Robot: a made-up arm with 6 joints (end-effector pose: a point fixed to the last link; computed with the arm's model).
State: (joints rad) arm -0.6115 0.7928 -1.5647 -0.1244 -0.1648 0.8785
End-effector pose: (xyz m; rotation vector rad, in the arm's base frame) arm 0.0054 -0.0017 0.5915 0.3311 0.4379 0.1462
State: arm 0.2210 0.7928 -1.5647 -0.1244 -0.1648 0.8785
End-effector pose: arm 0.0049 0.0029 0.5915 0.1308 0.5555 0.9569
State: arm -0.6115 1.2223 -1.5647 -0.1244 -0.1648 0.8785
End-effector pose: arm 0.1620 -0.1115 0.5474 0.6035 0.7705 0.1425
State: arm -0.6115 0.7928 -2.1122 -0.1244 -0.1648 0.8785
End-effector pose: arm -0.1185 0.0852 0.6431 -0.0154 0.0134 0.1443
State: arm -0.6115 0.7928 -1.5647 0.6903 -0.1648 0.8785
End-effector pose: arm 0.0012 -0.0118 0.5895 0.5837 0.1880 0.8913
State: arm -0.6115 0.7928 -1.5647 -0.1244 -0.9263 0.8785
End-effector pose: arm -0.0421 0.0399 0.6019 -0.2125 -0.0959 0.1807
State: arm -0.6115 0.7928 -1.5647 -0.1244 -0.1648 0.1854
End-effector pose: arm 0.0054 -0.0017 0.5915 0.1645 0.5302 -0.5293
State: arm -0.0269 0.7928 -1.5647 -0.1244 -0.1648 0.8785
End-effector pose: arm 0.0055 0.0016 0.5915 0.1950 0.5258 0.7157
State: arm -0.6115 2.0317 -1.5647 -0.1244 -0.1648 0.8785
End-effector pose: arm 0.3589 -0.2495 0.2759 1.1183 1.3959 0.1218
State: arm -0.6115 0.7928 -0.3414 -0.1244 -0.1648 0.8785
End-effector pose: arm 0.1026 -0.0698 0.2733 1.1084 1.3839 0.1224
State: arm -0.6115 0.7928 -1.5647 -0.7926 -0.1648 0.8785
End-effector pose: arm 0.0127 0.0033 0.5888 0.0994 0.6031 -0.4679
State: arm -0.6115 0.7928 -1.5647 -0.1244 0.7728 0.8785
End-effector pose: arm 0.0333 -0.0325 0.5257 1.0075 1.0862 0.0798
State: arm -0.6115 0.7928 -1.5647 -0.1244 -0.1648 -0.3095
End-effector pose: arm 0.0054 -0.0017 0.5915 0.0306 0.5725 -1.0109
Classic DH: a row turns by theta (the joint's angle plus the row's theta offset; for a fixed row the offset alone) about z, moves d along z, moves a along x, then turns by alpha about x. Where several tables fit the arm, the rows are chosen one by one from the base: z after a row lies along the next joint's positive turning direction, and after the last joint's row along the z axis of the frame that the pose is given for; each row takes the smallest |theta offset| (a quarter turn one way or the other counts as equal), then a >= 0, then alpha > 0; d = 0 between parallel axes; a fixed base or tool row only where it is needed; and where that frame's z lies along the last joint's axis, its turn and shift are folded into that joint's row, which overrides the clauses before.
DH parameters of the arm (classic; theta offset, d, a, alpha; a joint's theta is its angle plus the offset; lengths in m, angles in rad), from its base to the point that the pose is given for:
joint 1: 0 0.131 0 -1.5708
joint 2: 0.136 0 -0.2707 0
joint 3: 1.3476 0 -0.0184 1.5708
joint 4: 0 0.209 0 -1.5708
joint 5: 0 0 0.0001 1.5708
joint 6: 0 0.0861 0 0

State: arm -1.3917 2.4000 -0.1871 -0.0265 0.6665 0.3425
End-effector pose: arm 0.0070 -0.0467 0.0684 -1.4920 -1.3081 -0.6940
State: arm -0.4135 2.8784 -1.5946 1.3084 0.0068 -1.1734
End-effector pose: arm 0.3605 -0.1574 -0.1027 0.7488 2.6681 -0.0635
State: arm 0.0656 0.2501 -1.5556 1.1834 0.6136 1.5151
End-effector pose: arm -0.2035 0.0327 0.5078 0.3500 0.9169 2.6616
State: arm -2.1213 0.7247 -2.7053 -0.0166 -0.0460 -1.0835
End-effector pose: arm 0.1762 0.2869 0.5850 0.4029 0.7170 2.9521
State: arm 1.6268 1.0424 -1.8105 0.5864 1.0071 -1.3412
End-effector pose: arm -0.0456 0.0932 0.5458 -1.7022 0.0495 0.8703
